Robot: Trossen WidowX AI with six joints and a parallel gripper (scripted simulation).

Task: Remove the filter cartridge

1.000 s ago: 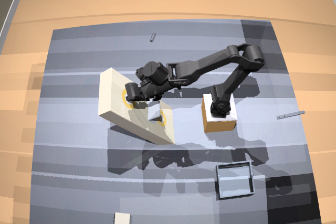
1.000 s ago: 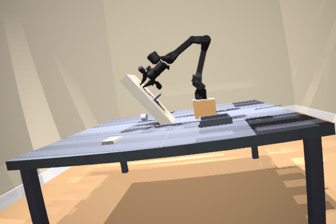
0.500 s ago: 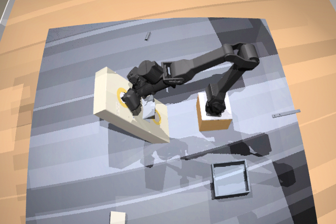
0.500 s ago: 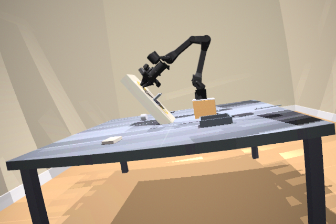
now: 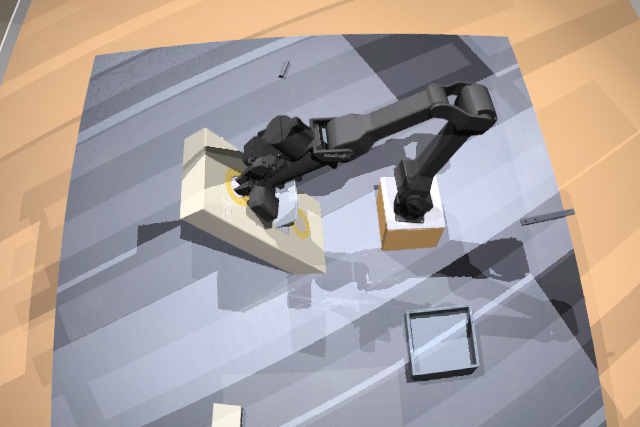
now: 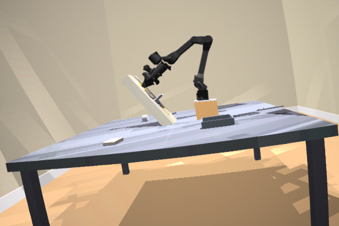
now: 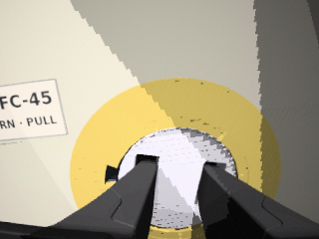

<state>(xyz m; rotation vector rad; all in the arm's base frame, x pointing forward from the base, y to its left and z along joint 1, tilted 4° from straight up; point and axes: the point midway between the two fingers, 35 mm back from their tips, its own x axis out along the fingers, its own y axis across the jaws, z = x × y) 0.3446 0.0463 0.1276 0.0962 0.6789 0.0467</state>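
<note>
Right now the grey bracket is 9 cm behind my gripper tip, 1 cm to the right of it and 9 cm below it. From my gripper tip the other things lie so: filter cartridge: 1 cm ahead, 1 cm below; service panel: 4 cm behind, 8 cm below; small cream block: 45 cm to the left, 23 cm below.
</note>
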